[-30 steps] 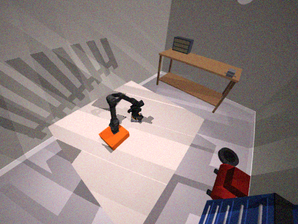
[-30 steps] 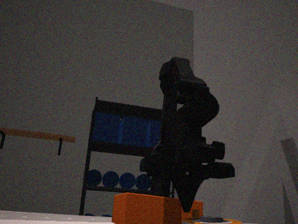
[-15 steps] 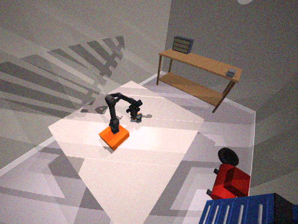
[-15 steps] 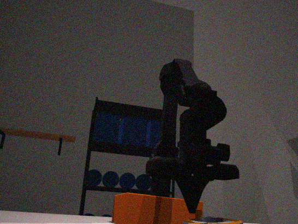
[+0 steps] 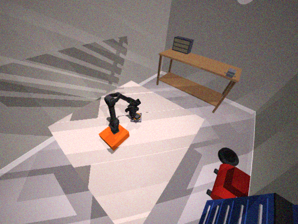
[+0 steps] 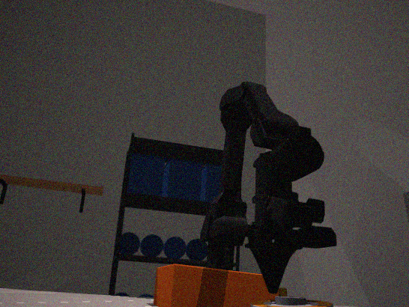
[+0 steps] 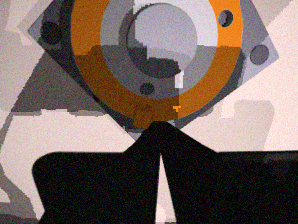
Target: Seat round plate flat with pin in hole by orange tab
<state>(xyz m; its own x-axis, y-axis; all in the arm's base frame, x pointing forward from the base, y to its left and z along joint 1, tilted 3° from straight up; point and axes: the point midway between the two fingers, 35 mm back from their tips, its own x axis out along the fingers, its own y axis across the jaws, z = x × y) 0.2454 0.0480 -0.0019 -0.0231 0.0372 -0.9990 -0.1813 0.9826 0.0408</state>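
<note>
Now: the round plate 30 mm ahead of my gripper tip, 10 mm to the left of it and 10 mm below it. Also, from my gripper tip: grey base: 50 mm ahead, 20 mm below, 10 mm to the left.
</note>
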